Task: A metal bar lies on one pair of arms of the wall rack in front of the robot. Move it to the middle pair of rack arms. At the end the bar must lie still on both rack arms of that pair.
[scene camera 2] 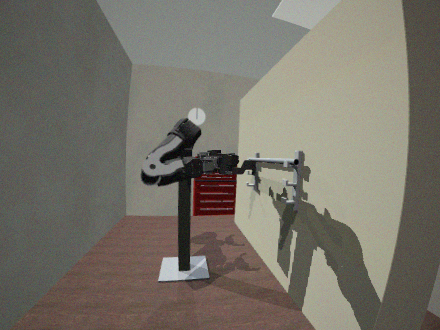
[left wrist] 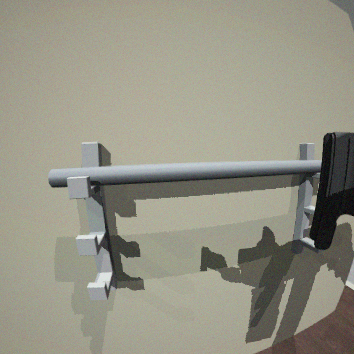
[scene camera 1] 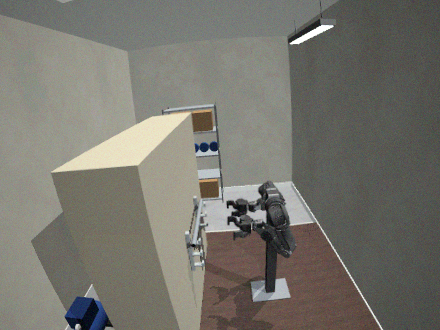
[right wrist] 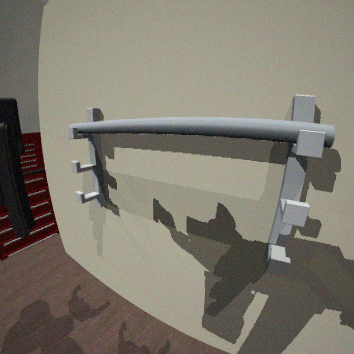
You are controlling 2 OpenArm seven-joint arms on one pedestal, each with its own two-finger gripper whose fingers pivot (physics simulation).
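Note:
A grey metal bar point(scene camera 1: 197, 224) point(scene camera 2: 274, 160) point(left wrist: 200, 170) point(right wrist: 200, 124) lies level on the top pair of arms of the wall rack point(scene camera 2: 298, 175) point(left wrist: 91, 154) point(right wrist: 304, 107). The middle rack arms, one point(left wrist: 87, 245) point(right wrist: 296, 212) on each post, hold nothing. My left gripper point(scene camera 1: 233, 228) and my right gripper point(scene camera 1: 230, 209) are open and empty, side by side in front of the rack, apart from the bar. In scene camera 2 they overlap at about bar height. One dark finger shows at the right edge of the left wrist view, hiding that bar end, and one at the left edge of the right wrist view.
The rack hangs on a beige wall block point(scene camera 1: 165, 200) point(scene camera 2: 350, 125). A red drawer cabinet point(scene camera 2: 215, 197) point(right wrist: 37, 200) stands beyond the robot. A shelf unit point(scene camera 1: 219, 160) with boxes stands at the back in scene camera 1. Arm shadows fall on the wall below the bar.

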